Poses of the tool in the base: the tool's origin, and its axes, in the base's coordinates. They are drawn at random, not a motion.
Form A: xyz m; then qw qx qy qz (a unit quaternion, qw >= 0).
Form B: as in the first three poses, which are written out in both.
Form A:
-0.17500, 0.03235, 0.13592, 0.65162, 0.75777, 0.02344, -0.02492
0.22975, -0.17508, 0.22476, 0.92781, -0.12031, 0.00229, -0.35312
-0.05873, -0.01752, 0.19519, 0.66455, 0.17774, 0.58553, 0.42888
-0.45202, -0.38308, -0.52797, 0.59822, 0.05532, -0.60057, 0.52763
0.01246, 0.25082, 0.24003, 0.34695, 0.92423, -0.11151, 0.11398
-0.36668, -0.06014, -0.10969, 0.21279, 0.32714, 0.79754, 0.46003
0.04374, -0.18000, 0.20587, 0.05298, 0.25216, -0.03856, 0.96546
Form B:
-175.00, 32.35, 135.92, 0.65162, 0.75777, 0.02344, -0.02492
229.75, -175.08, 224.76, 0.92781, -0.12031, 0.00229, -0.35312
-58.73, -17.52, 195.19, 0.66455, 0.17774, 0.58553, 0.42888
-452.02, -383.08, -527.97, 0.59822, 0.05532, -0.60057, 0.52763
12.46, 250.82, 240.03, 0.34695, 0.92423, -0.11151, 0.11398
-366.68, -60.14, -109.69, 0.21279, 0.32714, 0.79754, 0.46003
43.74, -180.00, 205.87, 0.05298, 0.25216, -0.03856, 0.96546

